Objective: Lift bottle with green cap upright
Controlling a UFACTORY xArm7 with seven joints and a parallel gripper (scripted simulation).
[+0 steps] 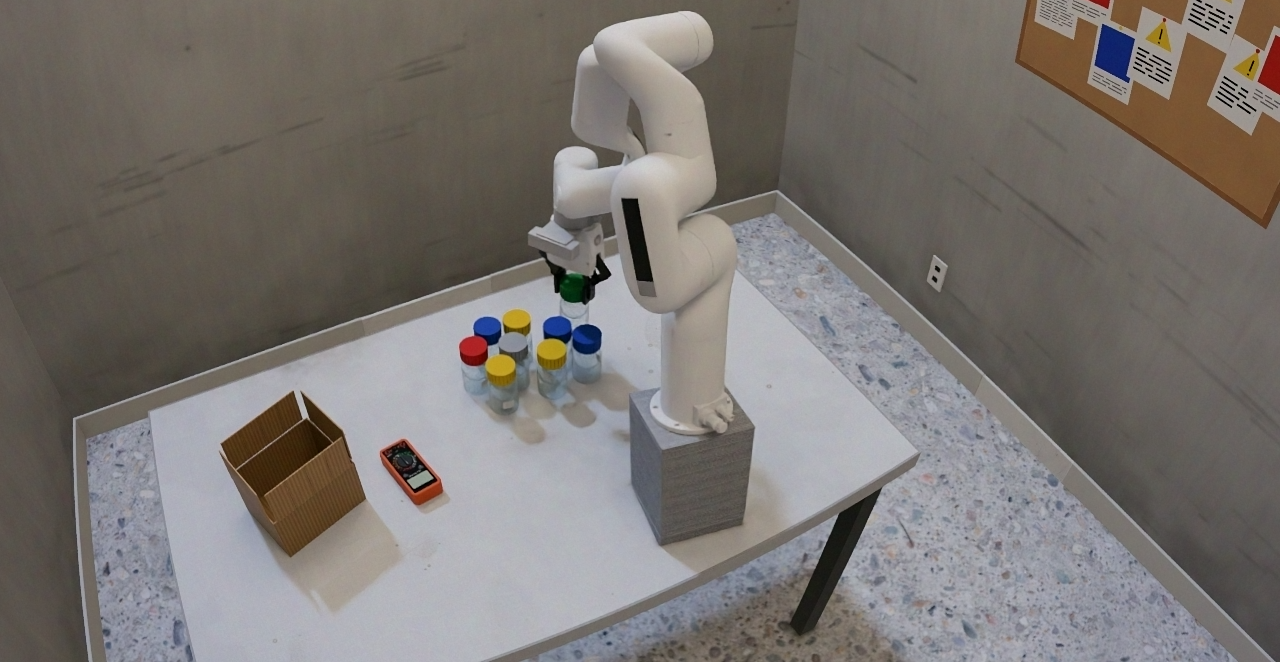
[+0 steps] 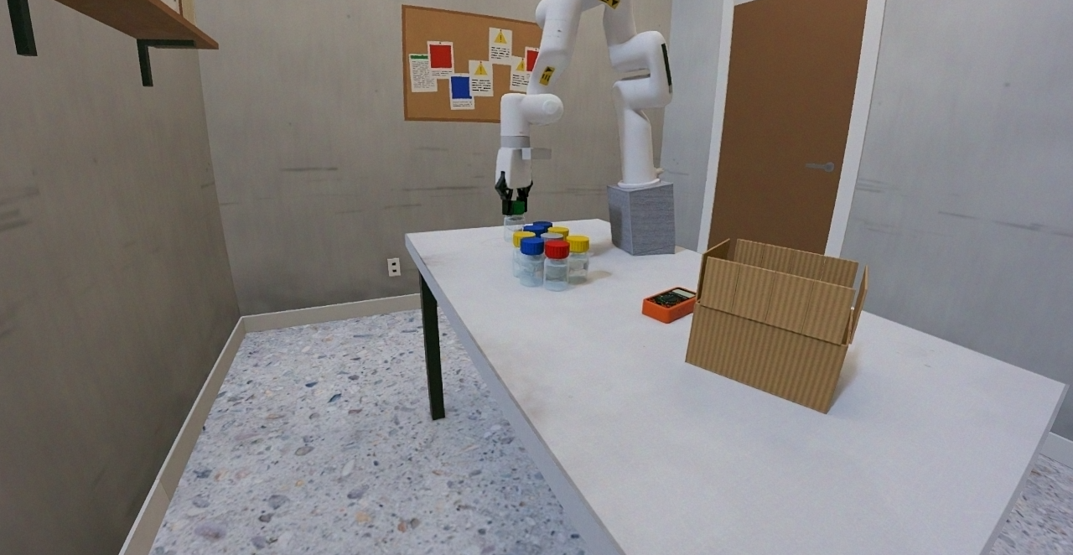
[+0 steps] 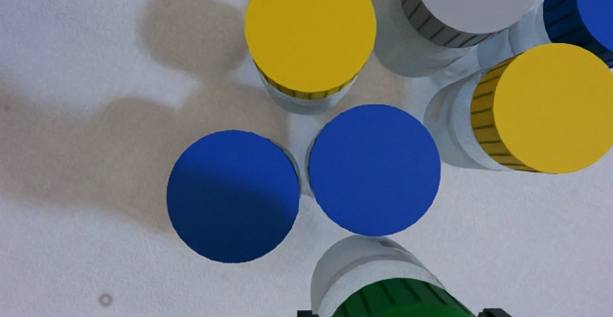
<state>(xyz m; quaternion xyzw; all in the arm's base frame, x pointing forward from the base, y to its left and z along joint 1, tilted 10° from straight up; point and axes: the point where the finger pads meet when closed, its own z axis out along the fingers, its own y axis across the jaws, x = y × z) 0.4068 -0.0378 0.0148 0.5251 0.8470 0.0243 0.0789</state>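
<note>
Now: the green-capped bottle 40 mm below my hand. From my hand the other things lie so: grey-capped bottle 30 mm behind, 150 mm to the left, 100 mm below; then orange multimeter 140 mm behind, 430 mm to the left, 140 mm below; then red-capped bottle 220 mm to the left, 100 mm below.
</note>
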